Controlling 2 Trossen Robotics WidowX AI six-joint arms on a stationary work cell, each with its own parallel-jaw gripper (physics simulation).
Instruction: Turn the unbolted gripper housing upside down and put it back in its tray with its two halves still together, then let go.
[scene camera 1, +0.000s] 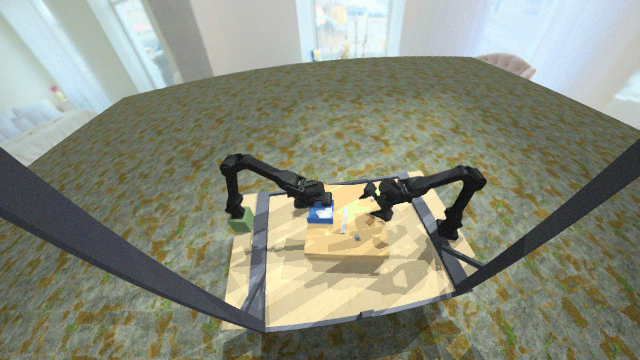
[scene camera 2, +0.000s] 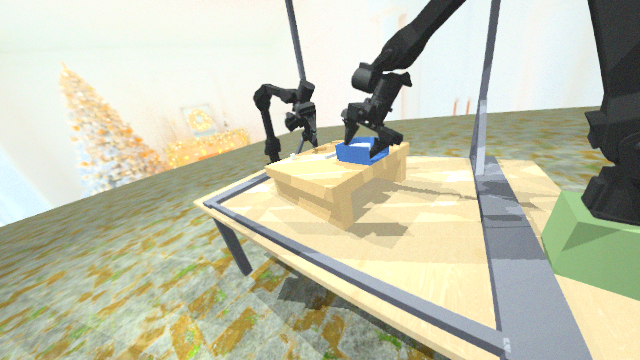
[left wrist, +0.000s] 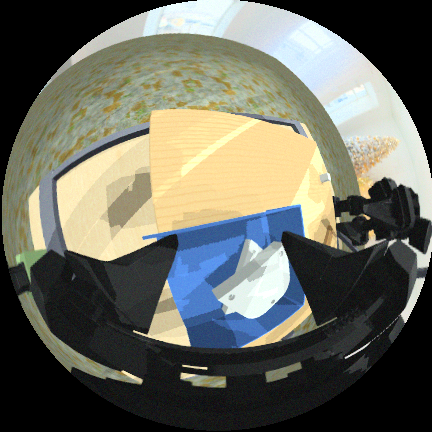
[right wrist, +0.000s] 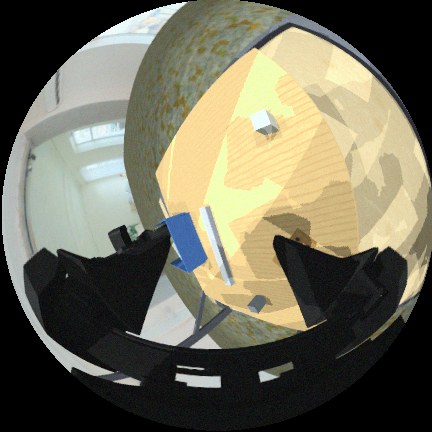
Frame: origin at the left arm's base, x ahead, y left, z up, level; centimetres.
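Seen in the pictures: left gripper, between the fingertips: (scene camera 1: 321, 205) (scene camera 2: 355, 153) (left wrist: 230, 238); right gripper, between the fingertips: (scene camera 1: 364, 206) (scene camera 2: 315, 139) (left wrist: 347, 218) (right wrist: 222, 240); left arm's base, origin of its link: (scene camera 1: 238, 213) (scene camera 2: 622, 212); right arm's base, origin of its link: (scene camera 1: 447, 227) (left wrist: 337, 206).
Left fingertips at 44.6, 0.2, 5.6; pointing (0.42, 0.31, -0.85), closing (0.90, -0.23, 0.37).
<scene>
Offsets run from my left fingertips to a thing's top centre, as dx, dy, dz.
The pale gripper housing @(+1.9, -5.7, +1.1) (scene camera 1: 324, 213) (left wrist: 260, 287) lies in the blue tray @(-0.1, -3.8, +2.6) (scene camera 1: 320, 220) (scene camera 2: 352, 156) (left wrist: 195, 320) (right wrist: 187, 242). In the left wrist view it lies at a slant, with small round holes in its face. I cannot tell its two halves apart. My left gripper (scene camera 2: 360, 150) (left wrist: 230, 238) is open and empty, pointing down over the tray, with its fingertips at opposite sides of the housing in the left wrist view. My right gripper (scene camera 1: 367, 206) (right wrist: 222, 240) is open and empty above the other side of the wooden platform.
The wooden platform @(+11.9, -4.7, -2.6) (scene camera 1: 345, 250) (scene camera 2: 315, 175) carries the tray, a long pale bar @(+10.8, -7.3, -1.6) (scene camera 1: 344, 220) (right wrist: 216, 245), a small pale cube (scene camera 1: 357, 237) (right wrist: 262, 121), a grey block @(+15.4, -17.4, +0.0) (right wrist: 257, 303) and a brown piece @(+22.9, -8.5, -1.8) (right wrist: 300, 237). A green block @(-44.5, -0.1, -5.6) (scene camera 1: 241, 221) (scene camera 2: 590, 255) stands at the left arm's base.
</scene>
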